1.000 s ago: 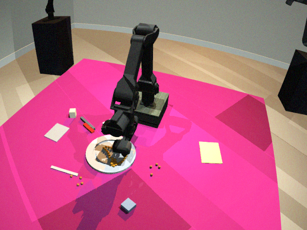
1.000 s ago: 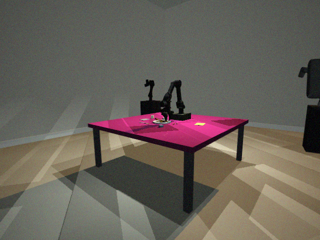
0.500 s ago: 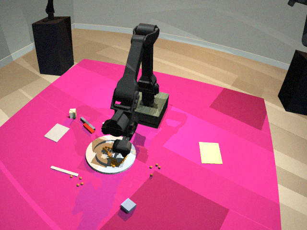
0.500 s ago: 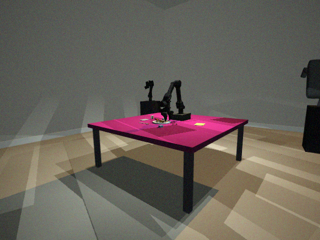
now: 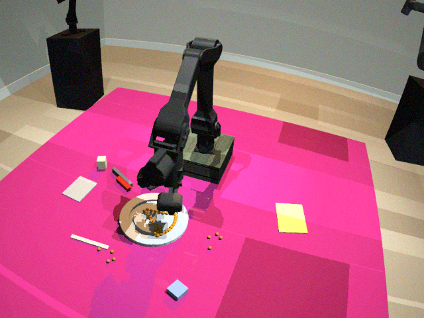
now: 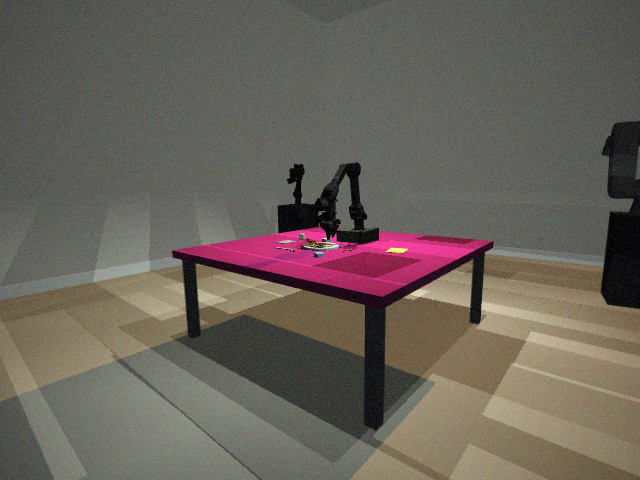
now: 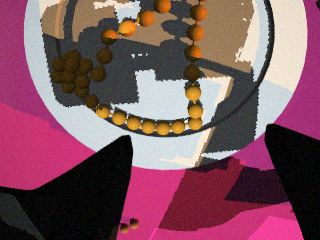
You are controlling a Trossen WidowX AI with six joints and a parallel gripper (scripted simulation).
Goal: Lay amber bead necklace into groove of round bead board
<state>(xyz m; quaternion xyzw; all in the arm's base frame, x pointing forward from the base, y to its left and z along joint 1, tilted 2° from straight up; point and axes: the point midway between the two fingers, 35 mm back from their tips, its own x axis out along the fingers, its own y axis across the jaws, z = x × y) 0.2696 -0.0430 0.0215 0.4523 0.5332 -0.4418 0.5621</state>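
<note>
My gripper tip is 20 mm short of the round bead board, 50 mm to the left of it and 40 mm above it. Round my gripper tip: white block: 130 mm behind, 100 mm to the right, 40 mm below; then blue block: 240 mm ahead, 70 mm to the left, 40 mm below; then red-handled tool: 110 mm behind, 200 mm to the right, 40 mm below.
</note>
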